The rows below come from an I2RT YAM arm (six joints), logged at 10 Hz.
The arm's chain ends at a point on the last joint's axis. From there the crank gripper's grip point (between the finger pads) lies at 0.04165 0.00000 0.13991 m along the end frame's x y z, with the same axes.
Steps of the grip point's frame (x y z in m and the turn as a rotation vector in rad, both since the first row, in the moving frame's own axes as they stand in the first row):
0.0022, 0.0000, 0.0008, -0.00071, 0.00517, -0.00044
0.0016, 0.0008, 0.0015, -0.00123, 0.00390, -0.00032
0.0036, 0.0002, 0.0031, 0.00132, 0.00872, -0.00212
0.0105, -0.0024, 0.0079, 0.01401, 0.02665, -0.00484
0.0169, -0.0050, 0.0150, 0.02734, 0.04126, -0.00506
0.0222, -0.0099, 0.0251, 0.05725, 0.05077, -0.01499
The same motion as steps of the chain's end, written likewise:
0.0015, -0.0001, 0.0010, -0.00071, 0.00517, -0.00044
0.0011, 0.0006, 0.0017, -0.00123, 0.00390, -0.00032
0.0024, 0.0005, 0.0035, 0.00132, 0.00872, -0.00212
0.0068, -0.0002, 0.0091, 0.01401, 0.02665, -0.00484
0.0112, -0.0010, 0.0169, 0.02734, 0.04126, -0.00506
0.0152, -0.0013, 0.0276, 0.05725, 0.05077, -0.01499

